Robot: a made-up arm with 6 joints.
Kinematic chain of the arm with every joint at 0, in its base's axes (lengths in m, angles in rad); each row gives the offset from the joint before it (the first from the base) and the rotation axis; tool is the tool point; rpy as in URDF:
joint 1: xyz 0 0 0.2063 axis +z
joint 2: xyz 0 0 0 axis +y
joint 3: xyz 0.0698 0 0.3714 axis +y
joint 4: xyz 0.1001 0 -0.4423 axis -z
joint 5: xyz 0 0 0 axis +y
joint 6: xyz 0.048 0 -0.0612 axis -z
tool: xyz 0 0 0 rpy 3.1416 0 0
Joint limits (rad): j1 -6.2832..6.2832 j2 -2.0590..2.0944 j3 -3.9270..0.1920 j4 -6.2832..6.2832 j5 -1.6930..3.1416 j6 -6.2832..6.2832
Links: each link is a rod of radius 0.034 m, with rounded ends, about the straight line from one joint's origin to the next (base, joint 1, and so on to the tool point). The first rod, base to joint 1, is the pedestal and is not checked.
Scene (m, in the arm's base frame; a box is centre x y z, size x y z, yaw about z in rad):
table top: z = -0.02
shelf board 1: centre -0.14 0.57 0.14 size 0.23 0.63 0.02 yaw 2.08
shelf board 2: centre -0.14 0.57 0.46 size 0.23 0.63 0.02 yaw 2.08
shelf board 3: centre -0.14 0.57 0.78 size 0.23 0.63 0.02 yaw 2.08
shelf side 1: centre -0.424 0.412 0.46 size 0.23 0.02 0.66 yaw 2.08
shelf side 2: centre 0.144 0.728 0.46 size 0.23 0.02 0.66 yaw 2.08
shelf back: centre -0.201 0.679 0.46 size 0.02 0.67 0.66 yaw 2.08
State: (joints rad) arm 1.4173 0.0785 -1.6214 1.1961 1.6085 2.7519
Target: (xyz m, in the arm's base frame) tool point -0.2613 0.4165 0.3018
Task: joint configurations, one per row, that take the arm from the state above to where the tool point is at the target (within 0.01 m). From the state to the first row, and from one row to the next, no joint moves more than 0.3 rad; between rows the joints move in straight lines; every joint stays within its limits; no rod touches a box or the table.
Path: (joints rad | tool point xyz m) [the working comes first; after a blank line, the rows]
Joints at the target: 2.0045 0.0507 -0.8788 1.1155 1.7596 2.7519
Straight joint move there: touches shelf board 2.

1: 1.3776 -0.1716 -1.3326 1.0946 1.5467 2.8246 | 0.0438 0.5018 0.6239
2: 1.3379 -0.4217 -1.0439 0.9932 1.4849 2.8972 | 0.0486 0.4114 0.5904
3: 1.2982 -0.6718 -0.7551 0.8917 1.4232 2.9699 | 0.0479 0.3258 0.5347
4: 1.2585 -0.9219 -0.4663 0.7902 1.3614 3.0425 | 0.0436 0.2504 0.4591
5: 1.2188 -1.1719 -0.1776 0.6888 1.2996 3.1152 | 0.0386 0.1900 0.3670
6: 1.3760 -0.9274 -0.3178 0.7741 1.3916 3.0425 | 0.0108 0.2415 0.3847
7: 1.5331 -0.6829 -0.4580 0.8594 1.4836 2.9699 | -0.0318 0.2978 0.3893
8: 1.6902 -0.4384 -0.5983 0.9448 1.5756 2.8972 | -0.0923 0.3514 0.3779
9: 1.8474 -0.1939 -0.7385 1.0301 1.6676 2.8246 | -0.1702 0.3938 0.3490
10: 2.0045 0.0507 -0.8788 1.1155 1.7596 2.7519 | -0.2613 0.4165 0.3018

